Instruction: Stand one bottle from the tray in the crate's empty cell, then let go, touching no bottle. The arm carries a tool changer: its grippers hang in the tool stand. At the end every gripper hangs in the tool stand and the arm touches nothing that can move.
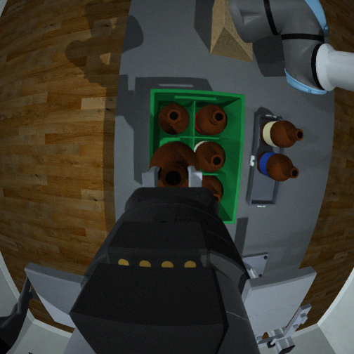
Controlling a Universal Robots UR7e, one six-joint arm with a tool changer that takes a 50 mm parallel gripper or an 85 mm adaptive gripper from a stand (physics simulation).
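My gripper [173, 177] is shut on the neck of a brown bottle [174, 154], which looks upright. This bottle hangs over the left column of the green crate [232, 175] and looks larger than the crate's bottles. It hides the middle-left cell and part of the left wall; how deep its base reaches cannot be told. Brown bottles stand in the back-left [167, 127], back-right [206, 127], middle-right [206, 150] and front-right [216, 185] cells. The front-left cell is hidden. A cream-banded bottle [282, 134] and a blue-banded bottle [277, 166] stand in the grey tray [264, 194].
A tan block [227, 42] stands behind the crate. A grey robot arm section [300, 45] with blue caps reaches in at the back right. A metal bracket [257, 261] lies at the front right. Light grey plates [55, 295] [282, 300] flank the gripper body.
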